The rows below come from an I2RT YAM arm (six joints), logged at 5 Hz.
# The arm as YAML. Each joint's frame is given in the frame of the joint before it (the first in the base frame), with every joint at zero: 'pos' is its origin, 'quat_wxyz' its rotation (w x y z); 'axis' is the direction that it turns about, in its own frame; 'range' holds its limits. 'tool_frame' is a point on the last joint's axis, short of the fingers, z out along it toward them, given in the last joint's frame.
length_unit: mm
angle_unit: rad
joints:
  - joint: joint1
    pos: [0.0, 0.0, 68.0]
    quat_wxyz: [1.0, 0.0, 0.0, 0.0]
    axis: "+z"
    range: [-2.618, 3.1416]
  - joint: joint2
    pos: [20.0, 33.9, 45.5]
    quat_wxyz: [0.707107, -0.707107, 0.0, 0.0]
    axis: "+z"
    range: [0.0, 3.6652]
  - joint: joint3
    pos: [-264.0, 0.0, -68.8]
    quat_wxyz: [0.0, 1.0, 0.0, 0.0]
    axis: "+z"
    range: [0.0, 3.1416]
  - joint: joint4
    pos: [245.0, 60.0, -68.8]
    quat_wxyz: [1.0, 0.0, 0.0, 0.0]
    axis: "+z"
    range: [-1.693, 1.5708]
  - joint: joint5
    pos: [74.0, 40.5, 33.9]
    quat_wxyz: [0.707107, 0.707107, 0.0, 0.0]
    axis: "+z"
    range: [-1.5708, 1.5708]
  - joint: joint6
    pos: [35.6, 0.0, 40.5]
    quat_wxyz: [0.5, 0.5, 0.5, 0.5]
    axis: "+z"
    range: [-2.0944, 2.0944]
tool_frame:
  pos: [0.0, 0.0, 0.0]
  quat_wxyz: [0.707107, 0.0, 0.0, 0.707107]
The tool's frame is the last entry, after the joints.
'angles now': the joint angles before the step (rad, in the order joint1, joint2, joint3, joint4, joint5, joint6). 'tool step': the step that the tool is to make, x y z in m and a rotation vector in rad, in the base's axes. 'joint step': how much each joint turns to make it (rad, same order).
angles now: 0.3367 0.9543 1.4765 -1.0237 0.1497 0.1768
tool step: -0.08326 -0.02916 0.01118 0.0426 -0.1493 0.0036
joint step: 0.0000 -0.2446 0.0000 -0.0881 0.0005 -0.0099
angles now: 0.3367 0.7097 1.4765 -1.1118 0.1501 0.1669
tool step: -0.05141 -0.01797 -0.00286 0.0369 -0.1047 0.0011
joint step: 0.0005 -0.1530 0.0000 -0.0419 -0.0006 0.0000
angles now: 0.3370 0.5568 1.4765 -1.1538 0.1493 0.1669
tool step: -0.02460 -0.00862 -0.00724 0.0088 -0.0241 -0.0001
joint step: 0.0000 -0.0729 0.0000 -0.0473 0.0000 0.0004
